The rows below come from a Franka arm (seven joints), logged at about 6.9 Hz.
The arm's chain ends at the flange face. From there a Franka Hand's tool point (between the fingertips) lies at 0.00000 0.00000 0.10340 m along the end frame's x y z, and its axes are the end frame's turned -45 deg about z.
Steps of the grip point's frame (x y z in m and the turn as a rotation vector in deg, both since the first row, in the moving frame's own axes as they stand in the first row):
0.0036, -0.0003, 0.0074, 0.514, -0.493, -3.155
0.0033, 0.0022, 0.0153, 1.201, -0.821, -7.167
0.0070, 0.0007, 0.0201, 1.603, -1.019, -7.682
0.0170, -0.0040, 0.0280, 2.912, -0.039, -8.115
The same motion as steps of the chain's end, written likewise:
0.0036, -0.0028, 0.0074, 0.015, -0.712, -3.155
0.0065, -0.0005, 0.0153, 0.269, -1.430, -7.167
0.0088, -0.0039, 0.0202, 0.413, -1.854, -7.682
0.0132, -0.0115, 0.0281, 2.032, -2.087, -8.115

